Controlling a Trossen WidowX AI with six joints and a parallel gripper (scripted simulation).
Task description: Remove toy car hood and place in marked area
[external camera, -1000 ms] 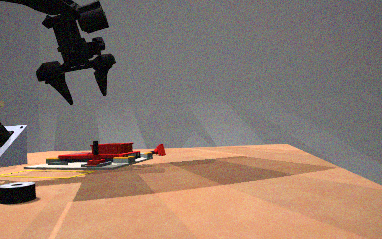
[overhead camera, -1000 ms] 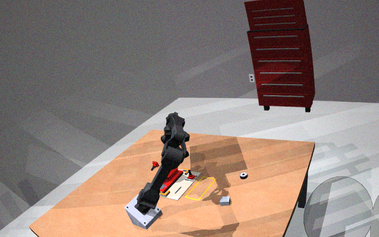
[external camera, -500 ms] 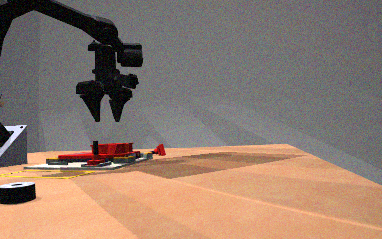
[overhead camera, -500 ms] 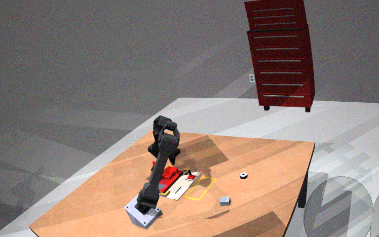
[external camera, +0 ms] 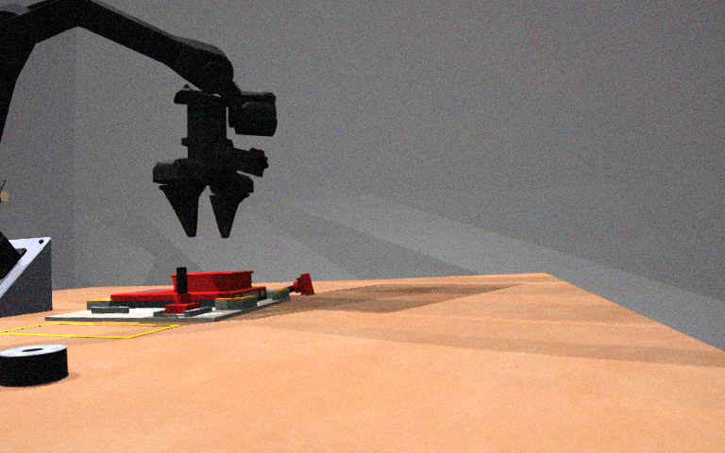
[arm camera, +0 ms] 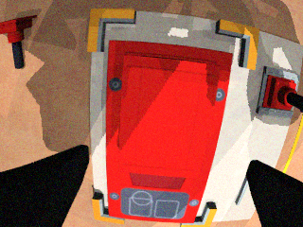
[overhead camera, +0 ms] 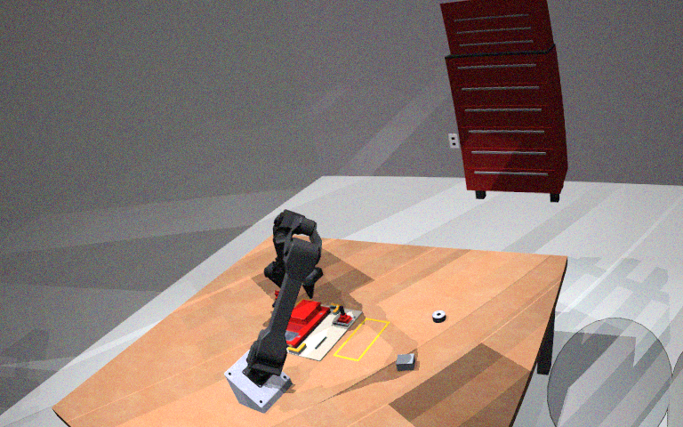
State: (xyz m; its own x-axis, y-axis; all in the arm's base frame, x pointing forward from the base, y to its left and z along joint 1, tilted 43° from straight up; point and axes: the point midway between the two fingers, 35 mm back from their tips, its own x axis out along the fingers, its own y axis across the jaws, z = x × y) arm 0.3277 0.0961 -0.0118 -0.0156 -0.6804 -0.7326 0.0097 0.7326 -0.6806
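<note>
The hood lies 60 mm below my gripper tip.
</note>
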